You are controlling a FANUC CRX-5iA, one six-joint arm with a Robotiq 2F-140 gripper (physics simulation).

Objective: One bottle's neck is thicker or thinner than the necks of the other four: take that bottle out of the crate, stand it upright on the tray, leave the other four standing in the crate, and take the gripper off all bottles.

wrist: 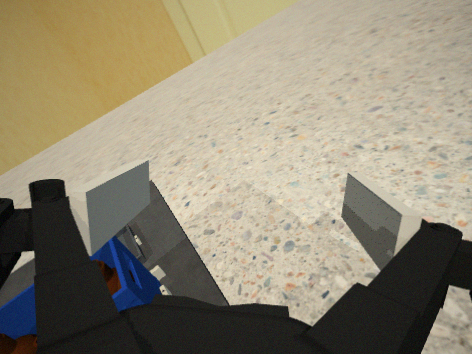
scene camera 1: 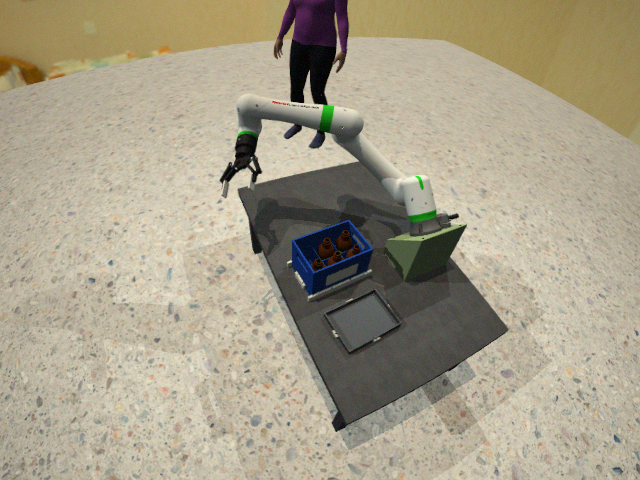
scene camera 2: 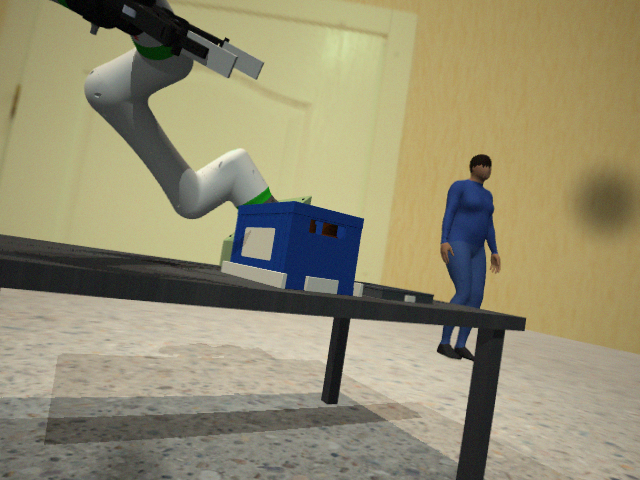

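Pixels of known places: gripper, fingertip midpoint: (wrist: pixel 244 188) (scene camera 1: pixel 236 193) (scene camera 2: pixel 247 69); arm's base at its link origin: (scene camera 1: pixel 426 232).
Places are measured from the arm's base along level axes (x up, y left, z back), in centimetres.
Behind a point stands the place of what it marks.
Several brown bottles stand in the blue crate (scene camera 1: pixel 317 283) {x -8.7, y 8.1, z -51.5 cm} (scene camera 2: pixel 320 258) {x -11.4, y -1.5, z -55.7 cm} (wrist: pixel 142 290) {x -6.1, y -5.7, z -56.7 cm}. In scene camera 1, two bottles (scene camera 1: pixel 326 249) {x -5.9, y -5.6, z -43.8 cm} (scene camera 1: pixel 343 240) {x -5.5, y -8.4, z -35.4 cm} show more fully; the others (scene camera 1: pixel 317 264) {x -2.7, y 3.4, z -50.5 cm} (scene camera 1: pixel 336 257) {x -3.1, y 1.6, z -42.1 cm} (scene camera 1: pixel 353 252) {x -4.6, y -0.4, z -33.9 cm} show their necks and shoulders above the near wall. I cannot tell which neck differs. The grey tray (scene camera 1: pixel 361 320) {x -17.9, y 23.9, z -37.3 cm} (scene camera 2: pixel 392 294) {x -17.1, y 21.0, z -50.4 cm} lies beside the crate with no bottle on it. My gripper (scene camera 1: pixel 238 188) {x 13.8, y -26.2, z -76.3 cm} (scene camera 2: pixel 238 67) {x 13.8, y -26.2, z -76.3 cm} (wrist: pixel 244 188) {x 13.8, y -26.2, z -76.3 cm} is open and empty, high above and off to the side of the crate, near the table's far left corner in scene camera 1.
The dark table (scene camera 1: pixel 413 356) {x -18.4, y 44.7, z -23.0 cm} (scene camera 2: pixel 180 294) {x -20.6, y -29.3, z -69.2 cm} (wrist: pixel 185 265) {x -18.4, y 8.2, z -60.3 cm} carries the green arm base (scene camera 1: pixel 423 258) {x -4.5, y 10.2, z -5.6 cm}. White strips (scene camera 1: pixel 340 285) {x -15.8, y 6.8, z -40.7 cm} (scene camera 2: pixel 253 273) {x -16.8, y -13.0, z -47.4 cm} run along the crate's foot. One person (scene camera 1: pixel 312 67) stands behind the table; a person in blue (scene camera 2: pixel 473 227) shows in scene camera 2.
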